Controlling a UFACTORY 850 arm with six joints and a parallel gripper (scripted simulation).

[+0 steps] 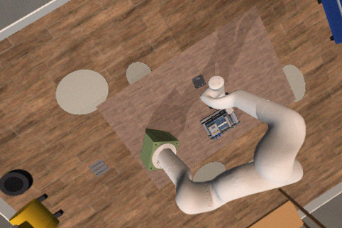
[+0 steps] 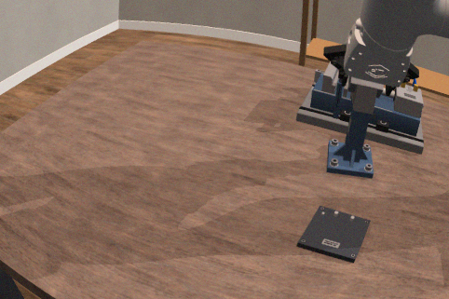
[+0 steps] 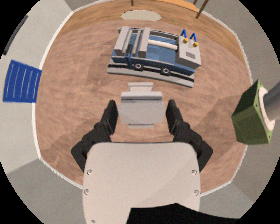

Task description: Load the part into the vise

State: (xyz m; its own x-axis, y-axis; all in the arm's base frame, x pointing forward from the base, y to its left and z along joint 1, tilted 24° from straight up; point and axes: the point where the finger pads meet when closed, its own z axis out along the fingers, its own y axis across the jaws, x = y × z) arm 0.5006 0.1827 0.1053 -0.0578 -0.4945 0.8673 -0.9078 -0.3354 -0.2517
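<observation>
Now: the part 10 mm to the right of my hand. Also, from my hand: air cylinder (90 mm behind, 210 mm to the right, 90 mm below).
</observation>
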